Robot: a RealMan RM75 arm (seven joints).
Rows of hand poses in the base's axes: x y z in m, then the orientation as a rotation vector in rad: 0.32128, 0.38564, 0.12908, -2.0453, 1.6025, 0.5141; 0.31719, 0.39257, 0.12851, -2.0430, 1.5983, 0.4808; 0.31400, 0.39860, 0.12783, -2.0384, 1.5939, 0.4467; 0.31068, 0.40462, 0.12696, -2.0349, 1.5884, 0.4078; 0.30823, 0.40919, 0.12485, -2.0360, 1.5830, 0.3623; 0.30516, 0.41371, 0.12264, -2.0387, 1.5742, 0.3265; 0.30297, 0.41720, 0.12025, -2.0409, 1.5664, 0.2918; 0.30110, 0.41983, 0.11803, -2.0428, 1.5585, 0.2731; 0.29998, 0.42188, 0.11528, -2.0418, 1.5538, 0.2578; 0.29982, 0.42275, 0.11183, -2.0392, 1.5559, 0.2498; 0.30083, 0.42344, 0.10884, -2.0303, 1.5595, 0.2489; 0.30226, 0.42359, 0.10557, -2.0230, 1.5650, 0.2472; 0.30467, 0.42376, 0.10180, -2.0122, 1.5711, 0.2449
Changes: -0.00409, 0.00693, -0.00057, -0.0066, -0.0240, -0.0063; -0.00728, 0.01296, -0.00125, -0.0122, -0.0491, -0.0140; -0.01060, 0.01898, -0.00212, -0.0199, -0.0774, -0.0215; -0.01305, 0.02355, -0.00423, -0.0335, -0.1085, -0.0277; -0.01612, 0.02807, -0.00644, -0.0434, -0.1345, -0.0294; -0.01831, 0.03156, -0.00883, -0.0536, -0.1593, -0.0316; -0.02018, 0.03419, -0.01105, -0.0577, -0.1743, -0.0307; -0.02130, 0.03624, -0.01380, -0.0605, -0.1863, -0.0321; -0.02146, 0.03711, -0.01725, -0.0628, -0.1909, -0.0361; -0.02045, 0.03780, -0.02024, -0.0591, -0.1921, -0.0430; -0.01902, 0.03795, -0.02351, -0.0578, -0.1924, -0.0501; -0.01661, 0.03812, -0.02728, -0.0547, -0.1937, -0.0595
